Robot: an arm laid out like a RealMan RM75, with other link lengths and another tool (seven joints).
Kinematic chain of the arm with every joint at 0, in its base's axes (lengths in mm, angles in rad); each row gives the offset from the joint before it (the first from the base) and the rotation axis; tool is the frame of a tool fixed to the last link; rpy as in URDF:
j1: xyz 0 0 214 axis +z
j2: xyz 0 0 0 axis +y
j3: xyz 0 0 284.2 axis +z
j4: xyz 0 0 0 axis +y
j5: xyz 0 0 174.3 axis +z
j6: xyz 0 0 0 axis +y
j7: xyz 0 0 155.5 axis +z
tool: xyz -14 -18 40 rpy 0.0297 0 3.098
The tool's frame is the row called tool.
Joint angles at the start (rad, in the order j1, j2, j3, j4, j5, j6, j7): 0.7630, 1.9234, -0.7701, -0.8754, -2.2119, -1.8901, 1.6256
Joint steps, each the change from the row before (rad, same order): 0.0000, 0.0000, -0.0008, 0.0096, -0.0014, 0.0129, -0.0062; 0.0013, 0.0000, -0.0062, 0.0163, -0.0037, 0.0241, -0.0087; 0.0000, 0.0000, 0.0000, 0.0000, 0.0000, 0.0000, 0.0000; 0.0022, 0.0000, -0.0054, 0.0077, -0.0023, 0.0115, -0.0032; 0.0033, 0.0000, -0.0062, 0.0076, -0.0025, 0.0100, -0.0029
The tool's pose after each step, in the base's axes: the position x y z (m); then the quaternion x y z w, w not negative. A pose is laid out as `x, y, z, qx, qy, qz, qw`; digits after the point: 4 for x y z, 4 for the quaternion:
0.1869, 0.3715, -0.0245, -0.0849, -0.9926, 0.0123, 0.0856
0.1892, 0.3741, -0.0270, -0.0863, -0.9928, 0.0074, 0.0830
0.1892, 0.3741, -0.0270, -0.0863, -0.9928, 0.0074, 0.0830
0.1899, 0.3754, -0.0286, -0.0864, -0.9930, 0.0060, 0.0806
0.1902, 0.3765, -0.0303, -0.0859, -0.9932, 0.0056, 0.0777

